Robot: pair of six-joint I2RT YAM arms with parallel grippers.
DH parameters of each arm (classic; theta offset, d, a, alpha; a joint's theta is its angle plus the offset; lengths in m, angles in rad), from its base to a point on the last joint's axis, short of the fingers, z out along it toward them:
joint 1: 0 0.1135 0.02 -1.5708
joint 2: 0 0 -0.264 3.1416
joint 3: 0.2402 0 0.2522 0
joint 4: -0.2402 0 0.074 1.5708
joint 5: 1.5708 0 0 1.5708
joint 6: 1.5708 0.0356 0 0
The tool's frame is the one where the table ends.
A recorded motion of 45 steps. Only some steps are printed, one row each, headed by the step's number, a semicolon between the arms.
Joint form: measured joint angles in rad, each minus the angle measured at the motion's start. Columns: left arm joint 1, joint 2, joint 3, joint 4, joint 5, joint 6; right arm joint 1, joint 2, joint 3, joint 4, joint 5, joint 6.
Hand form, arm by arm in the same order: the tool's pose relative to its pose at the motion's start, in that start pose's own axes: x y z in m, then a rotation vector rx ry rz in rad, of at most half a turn. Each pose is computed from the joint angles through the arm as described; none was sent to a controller.
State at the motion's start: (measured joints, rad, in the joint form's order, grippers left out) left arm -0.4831 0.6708 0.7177 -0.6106 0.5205 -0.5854; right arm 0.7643 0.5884 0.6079 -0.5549 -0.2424 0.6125
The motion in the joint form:
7: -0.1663 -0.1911 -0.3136 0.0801 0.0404 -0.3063; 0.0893 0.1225 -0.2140 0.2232 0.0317 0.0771
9: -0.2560 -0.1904 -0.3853 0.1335 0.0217 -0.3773; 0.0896 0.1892 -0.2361 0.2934 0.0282 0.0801
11: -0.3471 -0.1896 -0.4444 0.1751 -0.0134 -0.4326; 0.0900 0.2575 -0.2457 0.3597 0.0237 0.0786
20: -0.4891 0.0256 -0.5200 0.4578 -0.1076 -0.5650; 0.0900 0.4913 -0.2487 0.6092 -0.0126 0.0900
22: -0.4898 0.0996 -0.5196 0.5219 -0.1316 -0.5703; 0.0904 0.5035 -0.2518 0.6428 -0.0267 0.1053
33: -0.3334 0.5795 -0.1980 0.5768 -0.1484 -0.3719; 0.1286 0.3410 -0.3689 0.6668 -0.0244 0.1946
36: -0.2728 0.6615 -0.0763 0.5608 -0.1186 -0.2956; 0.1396 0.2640 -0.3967 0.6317 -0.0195 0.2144
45: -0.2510 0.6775 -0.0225 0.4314 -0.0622 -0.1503; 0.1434 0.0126 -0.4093 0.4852 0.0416 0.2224
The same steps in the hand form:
7: 0.0714 0.0354 0.0247 0.0763 0.1828 -0.2483; 0.0404 -0.0282 0.0533 0.0399 0.1224 0.0538
9: 0.0888 0.0417 0.0371 0.0798 0.2538 -0.2824; 0.0435 -0.0329 0.0655 0.0486 0.1389 0.0604
11: 0.1054 0.0463 0.0465 0.0708 0.3118 -0.2961; 0.0446 -0.0358 0.0764 0.0518 0.1509 0.0612
20: 0.1227 0.0487 0.0804 0.0367 0.3566 -0.3489; 0.0430 -0.0404 0.1118 0.0163 0.1633 0.0726
22: 0.1218 0.0500 0.0887 0.0148 0.3423 -0.3544; 0.0425 -0.0397 0.1139 -0.0050 0.1585 0.0847
33: 0.0512 0.0360 0.1478 -0.1039 0.2732 -0.2697; 0.0638 -0.0436 0.0949 -0.0630 0.1317 0.1393
36: 0.0185 0.0298 0.1597 -0.0811 0.2384 -0.2240; 0.0696 -0.0446 0.0868 -0.0737 0.1262 0.1506
45: 0.0136 0.0302 0.1578 -0.0877 0.3268 -0.1317; 0.0680 -0.0410 0.0594 -0.0938 0.0209 0.1408

